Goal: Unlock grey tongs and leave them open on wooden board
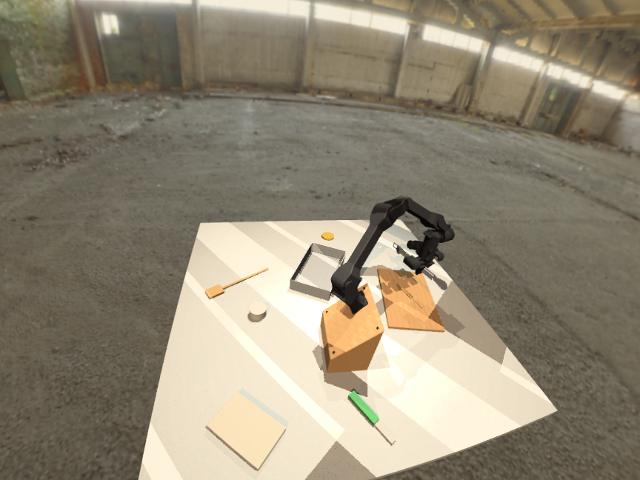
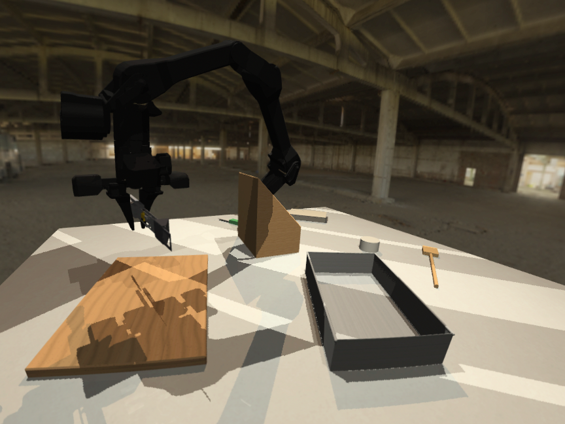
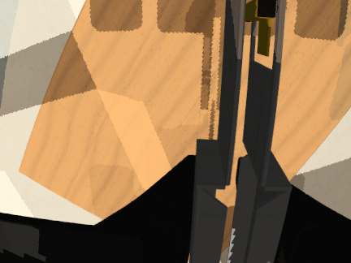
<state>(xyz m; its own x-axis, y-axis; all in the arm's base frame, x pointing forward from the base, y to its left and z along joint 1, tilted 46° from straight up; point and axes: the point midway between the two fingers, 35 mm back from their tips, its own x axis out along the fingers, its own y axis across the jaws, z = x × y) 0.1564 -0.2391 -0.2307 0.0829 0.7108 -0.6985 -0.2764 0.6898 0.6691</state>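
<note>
The wooden board is 14 cm below my gripper tip. Also, from my gripper tip: roasting tin 38 cm to the left, 20 cm ahead, 12 cm below; yellow lock piece 5 cm ahead, 4 cm above, 1 cm to the left; green-handled tool 47 cm behind, 34 cm to the left, 14 cm below.
</note>
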